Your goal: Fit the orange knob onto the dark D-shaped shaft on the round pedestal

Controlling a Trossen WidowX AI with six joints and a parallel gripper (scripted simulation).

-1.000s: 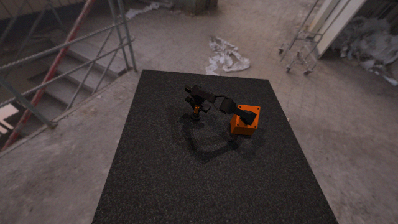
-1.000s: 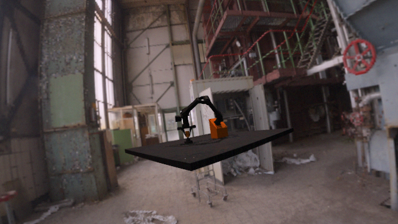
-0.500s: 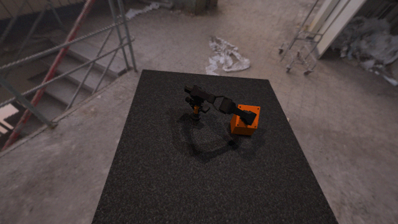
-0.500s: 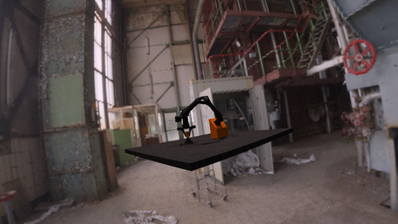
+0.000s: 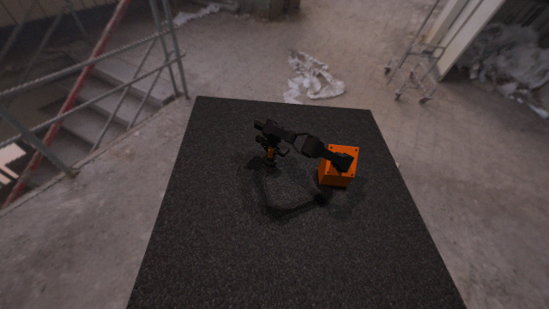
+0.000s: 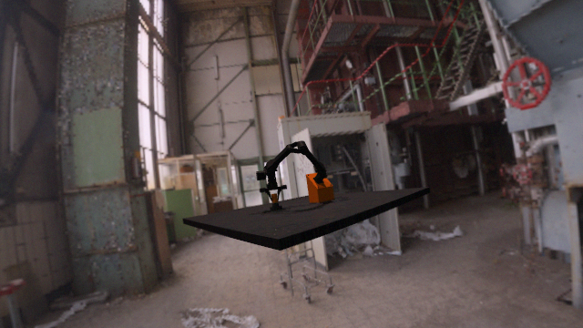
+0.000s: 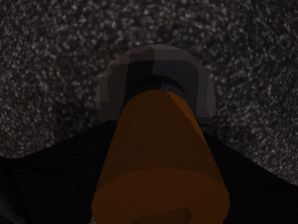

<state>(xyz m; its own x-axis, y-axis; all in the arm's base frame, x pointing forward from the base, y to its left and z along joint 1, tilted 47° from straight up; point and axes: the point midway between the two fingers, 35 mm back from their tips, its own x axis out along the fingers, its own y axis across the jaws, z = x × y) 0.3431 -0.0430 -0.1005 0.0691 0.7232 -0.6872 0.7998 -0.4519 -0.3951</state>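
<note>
The pedestal is 3 cm below my gripper tip. Also, from my gripper tip: orange knob 2 cm above.
</note>
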